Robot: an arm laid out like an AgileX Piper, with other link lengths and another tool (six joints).
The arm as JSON. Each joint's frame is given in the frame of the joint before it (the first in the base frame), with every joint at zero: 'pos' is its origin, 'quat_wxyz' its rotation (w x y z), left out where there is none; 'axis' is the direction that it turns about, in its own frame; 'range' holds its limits. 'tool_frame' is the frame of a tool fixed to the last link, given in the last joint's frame.
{
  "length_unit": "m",
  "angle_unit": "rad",
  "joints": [
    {
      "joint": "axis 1",
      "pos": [
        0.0,
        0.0,
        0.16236
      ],
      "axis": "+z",
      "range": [
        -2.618,
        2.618
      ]
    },
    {
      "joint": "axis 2",
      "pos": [
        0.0,
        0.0,
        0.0
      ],
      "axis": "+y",
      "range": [
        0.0,
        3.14
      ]
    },
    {
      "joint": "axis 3",
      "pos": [
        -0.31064,
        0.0,
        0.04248
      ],
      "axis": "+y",
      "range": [
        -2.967,
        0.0
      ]
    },
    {
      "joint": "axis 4",
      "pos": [
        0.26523,
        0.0,
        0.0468
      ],
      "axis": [
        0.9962,
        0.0,
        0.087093
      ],
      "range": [
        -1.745,
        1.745
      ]
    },
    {
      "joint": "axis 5",
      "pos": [
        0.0,
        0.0,
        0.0
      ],
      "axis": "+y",
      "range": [
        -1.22,
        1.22
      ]
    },
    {
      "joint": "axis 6",
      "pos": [
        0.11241,
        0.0,
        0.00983
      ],
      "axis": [
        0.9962,
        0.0,
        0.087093
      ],
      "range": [
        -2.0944,
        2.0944
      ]
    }
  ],
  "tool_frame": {
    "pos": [
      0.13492,
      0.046,
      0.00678
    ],
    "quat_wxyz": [
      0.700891,
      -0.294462,
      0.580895,
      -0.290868
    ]
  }
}
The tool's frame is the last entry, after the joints.
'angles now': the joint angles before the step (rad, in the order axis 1, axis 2, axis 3, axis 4, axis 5, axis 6). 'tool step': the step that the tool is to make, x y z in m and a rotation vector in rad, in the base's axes. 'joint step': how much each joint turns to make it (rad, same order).
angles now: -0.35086 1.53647 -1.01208 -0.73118 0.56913 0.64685
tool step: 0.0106 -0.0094 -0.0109 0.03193 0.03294 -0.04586
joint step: -0.00671 0.07681 -0.07513 0.04133 0.04854 -0.00958
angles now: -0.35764 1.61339 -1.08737 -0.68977 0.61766 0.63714
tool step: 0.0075 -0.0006 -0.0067 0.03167 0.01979 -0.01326
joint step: -0.00223 0.04378 -0.04874 0.05394 0.02753 -0.03554
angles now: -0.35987 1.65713 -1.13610 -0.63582 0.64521 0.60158
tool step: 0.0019 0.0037 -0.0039 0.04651 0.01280 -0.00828
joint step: -0.00892 0.01885 -0.03022 0.08208 0.02368 -0.05928
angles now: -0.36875 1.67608 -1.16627 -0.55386 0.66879 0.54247
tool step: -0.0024 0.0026 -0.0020 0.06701 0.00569 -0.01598
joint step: -0.02824 0.00774 -0.02445 0.11606 0.02454 -0.08495
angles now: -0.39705 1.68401 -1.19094 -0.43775 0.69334 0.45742
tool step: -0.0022 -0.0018 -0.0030 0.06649 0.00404 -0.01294
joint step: -0.04163 0.01565 -0.02669 0.11570 0.02042 -0.09492
